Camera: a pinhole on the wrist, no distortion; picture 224 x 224 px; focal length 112.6 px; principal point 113.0 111.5 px. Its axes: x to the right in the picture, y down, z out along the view. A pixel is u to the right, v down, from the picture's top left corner.
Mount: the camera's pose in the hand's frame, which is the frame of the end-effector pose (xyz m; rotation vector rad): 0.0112 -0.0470 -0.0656 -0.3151 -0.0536 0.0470
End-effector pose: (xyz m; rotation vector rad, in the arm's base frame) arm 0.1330 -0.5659 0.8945 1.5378 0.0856 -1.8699
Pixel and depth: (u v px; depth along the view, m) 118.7 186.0 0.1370
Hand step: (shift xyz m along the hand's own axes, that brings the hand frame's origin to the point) 0.0065 0.0817 0.0366
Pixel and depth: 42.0 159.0 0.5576
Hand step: -0.3819 0.3292 0.3747
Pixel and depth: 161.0 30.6 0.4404
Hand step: 0.1840 -0.2014 0.4594
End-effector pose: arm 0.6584 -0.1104 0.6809 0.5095 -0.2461 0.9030
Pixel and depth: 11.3 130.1 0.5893
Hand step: -0.5588 0.1981 0.4395
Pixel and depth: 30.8 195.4 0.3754
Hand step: -0.2953 0.3195 0.1914
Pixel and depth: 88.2 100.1 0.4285
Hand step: -0.1070 0.0388 0.3504
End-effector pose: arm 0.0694 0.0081 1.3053 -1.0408 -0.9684 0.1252
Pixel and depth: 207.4 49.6 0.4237
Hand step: 0.3489 -0.1182 0.4252
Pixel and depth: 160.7 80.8 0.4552
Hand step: 0.1809 -0.0140 0.4139
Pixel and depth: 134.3 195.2 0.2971
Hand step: 0.0411 0.2574 0.1503
